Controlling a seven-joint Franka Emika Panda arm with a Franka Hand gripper.
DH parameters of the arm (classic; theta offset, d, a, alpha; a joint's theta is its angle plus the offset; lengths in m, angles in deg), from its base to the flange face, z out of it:
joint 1: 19.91 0.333 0 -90
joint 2: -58.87 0 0 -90
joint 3: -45.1 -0.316 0.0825 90
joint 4: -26.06 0 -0.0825 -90
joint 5: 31.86 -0.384 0 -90
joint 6: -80.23 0 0.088 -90
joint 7: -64.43 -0.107 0 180
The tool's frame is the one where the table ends.
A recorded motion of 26 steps. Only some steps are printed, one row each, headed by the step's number.
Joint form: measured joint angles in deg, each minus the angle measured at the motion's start. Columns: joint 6, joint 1, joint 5, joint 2, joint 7, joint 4, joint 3.
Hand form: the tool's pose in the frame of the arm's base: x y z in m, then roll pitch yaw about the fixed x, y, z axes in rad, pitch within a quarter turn. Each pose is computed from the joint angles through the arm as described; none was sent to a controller.
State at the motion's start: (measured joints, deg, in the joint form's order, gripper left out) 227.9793 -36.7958 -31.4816 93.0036 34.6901 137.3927 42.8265
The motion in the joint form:
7: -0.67 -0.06 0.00 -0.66 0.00 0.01 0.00
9: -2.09 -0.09 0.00 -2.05 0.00 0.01 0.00
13: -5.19 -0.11 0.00 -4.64 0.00 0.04 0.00
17: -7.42 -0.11 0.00 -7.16 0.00 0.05 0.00
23: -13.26 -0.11 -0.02 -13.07 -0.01 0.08 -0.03
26: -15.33 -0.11 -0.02 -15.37 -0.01 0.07 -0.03
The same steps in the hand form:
7: 0.6035 -0.1587 0.1816 -3.1061 -0.0257 -0.7771
9: 0.6043 -0.1594 0.1945 -3.1071 -0.0257 -0.7772
13: 0.6041 -0.1597 0.2175 -3.1134 -0.0184 -0.7765
17: 0.6045 -0.1599 0.2414 -3.1125 -0.0235 -0.7760
23: 0.6006 -0.1587 0.2961 -3.1155 -0.0259 -0.7746
26: 0.5980 -0.1581 0.3177 -3.1149 -0.0303 -0.7743

